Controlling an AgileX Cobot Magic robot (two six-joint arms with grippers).
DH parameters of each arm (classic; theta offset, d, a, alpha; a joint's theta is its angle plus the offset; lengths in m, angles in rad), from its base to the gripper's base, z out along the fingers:
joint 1: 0 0.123 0 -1.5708
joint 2: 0.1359 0 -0.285 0
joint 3: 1.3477 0 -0.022 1.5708
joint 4: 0 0.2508 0 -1.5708
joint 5: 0 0 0.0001 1.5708
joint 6: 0 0.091 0 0
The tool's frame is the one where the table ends.
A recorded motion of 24 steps. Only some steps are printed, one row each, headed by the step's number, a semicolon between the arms.
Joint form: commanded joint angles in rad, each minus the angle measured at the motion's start. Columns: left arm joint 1, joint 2, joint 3, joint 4, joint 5, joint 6; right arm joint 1, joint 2, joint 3, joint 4, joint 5, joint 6.
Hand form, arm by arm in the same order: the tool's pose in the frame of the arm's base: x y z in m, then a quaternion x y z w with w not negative. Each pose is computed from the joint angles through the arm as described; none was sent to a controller.
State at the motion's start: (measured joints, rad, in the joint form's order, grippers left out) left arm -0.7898 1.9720 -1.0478 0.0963 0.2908 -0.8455; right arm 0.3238 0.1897 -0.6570 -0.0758 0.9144 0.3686
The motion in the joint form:
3: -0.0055 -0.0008 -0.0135 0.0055 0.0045 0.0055; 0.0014 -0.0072 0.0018 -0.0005 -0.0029 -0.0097
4: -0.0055 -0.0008 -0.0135 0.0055 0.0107 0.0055; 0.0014 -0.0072 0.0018 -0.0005 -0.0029 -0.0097
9: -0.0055 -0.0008 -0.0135 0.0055 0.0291 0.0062; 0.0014 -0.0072 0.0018 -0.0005 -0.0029 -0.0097
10: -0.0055 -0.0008 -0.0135 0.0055 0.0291 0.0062; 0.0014 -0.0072 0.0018 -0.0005 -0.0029 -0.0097
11: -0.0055 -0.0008 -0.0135 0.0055 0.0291 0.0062; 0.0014 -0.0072 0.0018 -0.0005 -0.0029 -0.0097
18: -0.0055 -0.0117 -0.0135 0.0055 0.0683 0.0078; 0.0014 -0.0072 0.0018 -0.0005 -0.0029 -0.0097
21: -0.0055 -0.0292 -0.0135 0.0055 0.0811 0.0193; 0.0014 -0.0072 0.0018 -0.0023 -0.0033 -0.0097
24: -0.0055 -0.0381 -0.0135 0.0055 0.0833 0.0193; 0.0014 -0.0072 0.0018 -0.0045 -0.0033 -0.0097
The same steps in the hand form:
3: 0.2625 -0.2639 0.1173 0.02235 0.97396 -0.14621 0.17182; 0.0164 -0.0003 0.3328 0.01191 0.81920 0.15601 0.55175
4: 0.2622 -0.2635 0.1171 0.02226 0.97465 -0.14391 0.16985; 0.0164 -0.0003 0.3328 0.01191 0.81920 0.15601 0.55175
9: 0.2612 -0.2623 0.1164 0.02232 0.97663 -0.13703 0.16406; 0.0164 -0.0003 0.3328 0.01191 0.81920 0.15601 0.55175
10: 0.2612 -0.2623 0.1164 0.02232 0.97663 -0.13703 0.16406; 0.0164 -0.0003 0.3328 0.01191 0.81920 0.15601 0.55175
11: 0.2612 -0.2623 0.1164 0.02232 0.97663 -0.13703 0.16406; 0.0164 -0.0003 0.3328 0.01191 0.81920 0.15601 0.55175
18: 0.2592 -0.2598 0.1190 0.02237 0.97950 -0.12608 0.15549; 0.0164 -0.0003 0.3328 0.01191 0.81920 0.15601 0.55175
21: 0.2586 -0.2589 0.1250 0.02760 0.97888 -0.12640 0.15827; 0.0164 -0.0004 0.3328 0.01185 0.81906 0.15521 0.55219
24: 0.2584 -0.2588 0.1281 0.02746 0.97820 -0.12861 0.16070; 0.0165 -0.0005 0.3329 0.01180 0.81902 0.15417 0.55254

